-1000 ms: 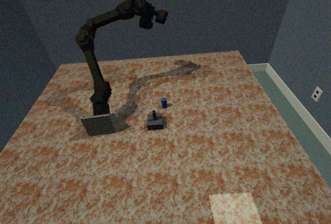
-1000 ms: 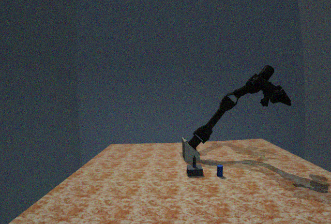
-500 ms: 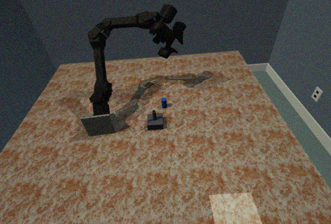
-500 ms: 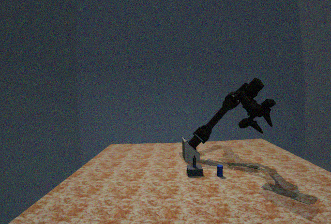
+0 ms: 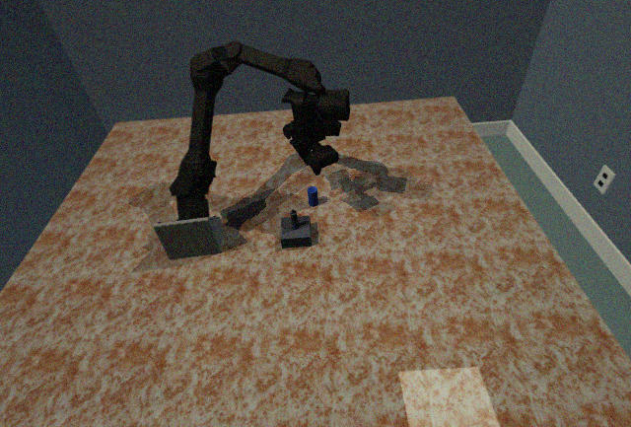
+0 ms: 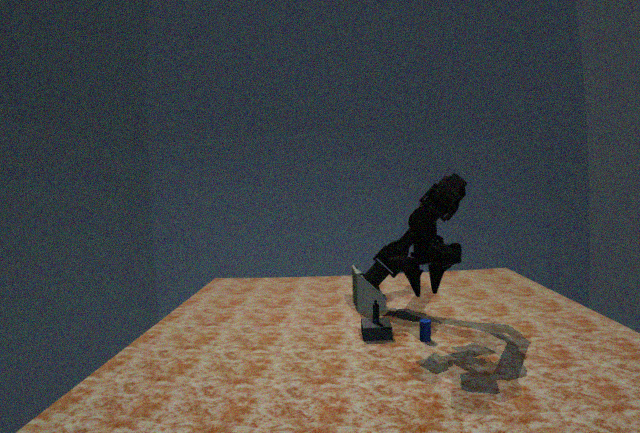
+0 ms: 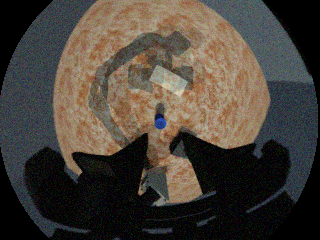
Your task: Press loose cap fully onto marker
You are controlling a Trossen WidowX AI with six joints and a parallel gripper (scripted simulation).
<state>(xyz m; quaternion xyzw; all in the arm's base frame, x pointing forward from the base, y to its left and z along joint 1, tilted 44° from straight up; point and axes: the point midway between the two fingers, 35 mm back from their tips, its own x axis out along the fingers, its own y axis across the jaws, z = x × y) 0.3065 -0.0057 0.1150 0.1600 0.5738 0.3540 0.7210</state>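
The blue cap lies 10 mm behind my gripper tip and 90 mm below it. Also, from my gripper tip: holder block 70 mm behind, 110 mm to the right, 100 mm below.
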